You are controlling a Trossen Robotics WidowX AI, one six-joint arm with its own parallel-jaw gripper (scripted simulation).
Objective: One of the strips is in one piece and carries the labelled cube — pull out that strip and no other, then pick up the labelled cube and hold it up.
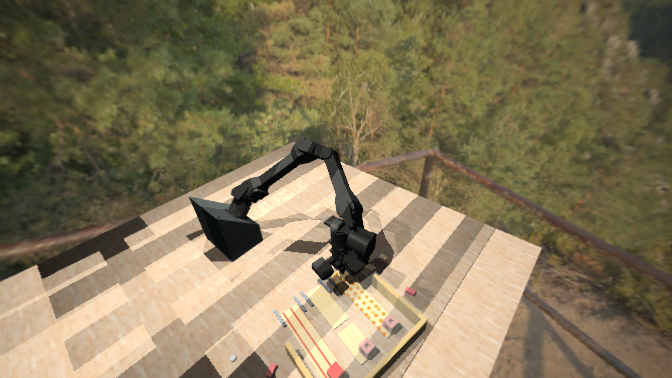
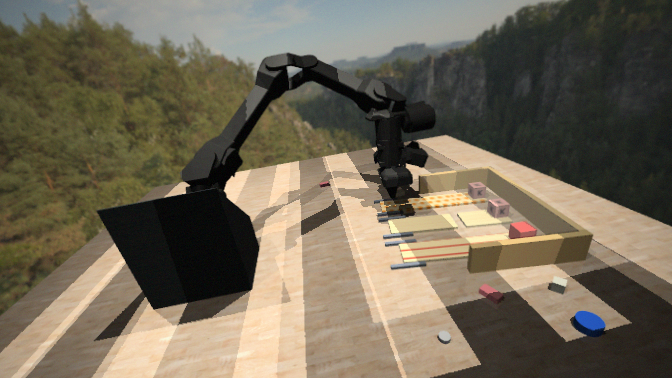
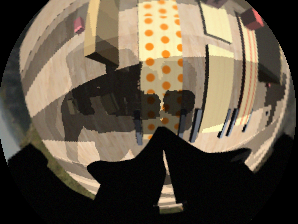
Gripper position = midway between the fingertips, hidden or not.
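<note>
Image 1 shows my gripper (image 1: 342, 272). In image 2, my gripper (image 2: 392, 197) is shut, holding nothing. Image 3 also shows my gripper (image 3: 161, 129).
</note>
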